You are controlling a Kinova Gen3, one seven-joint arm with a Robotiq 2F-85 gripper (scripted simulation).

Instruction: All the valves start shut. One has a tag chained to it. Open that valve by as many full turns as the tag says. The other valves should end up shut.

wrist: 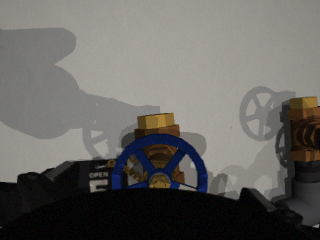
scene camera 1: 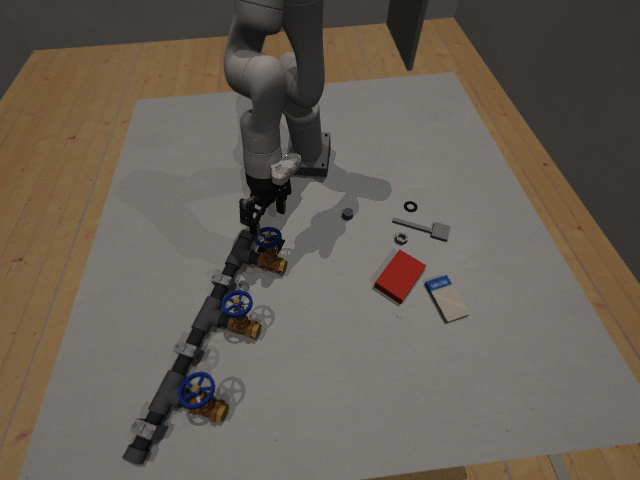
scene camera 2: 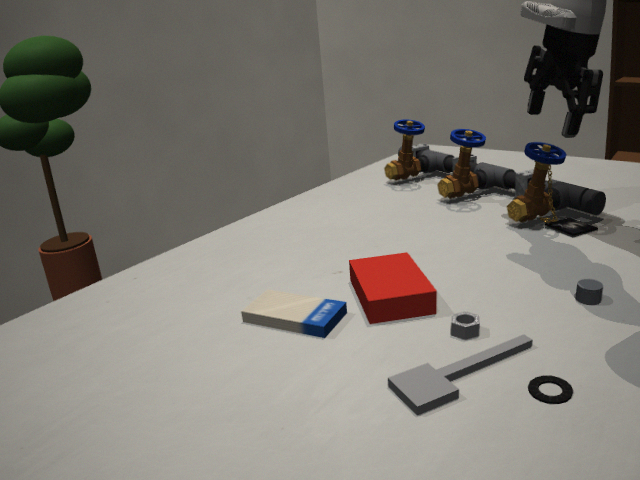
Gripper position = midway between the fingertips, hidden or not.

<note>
I see my gripper (scene camera 2: 550, 124), a red block (scene camera 2: 392, 287), a grey paddle tool (scene camera 2: 423, 388) and a black tag (wrist: 91, 179).
The red block also shows in scene camera 1 (scene camera 1: 398, 278). My gripper is seen too in the wrist view (wrist: 158, 194) and in scene camera 1 (scene camera 1: 269, 223). The wrist view misses the red block: it is out of frame. The wrist view misses the grey paddle tool: it is out of frame.
</note>
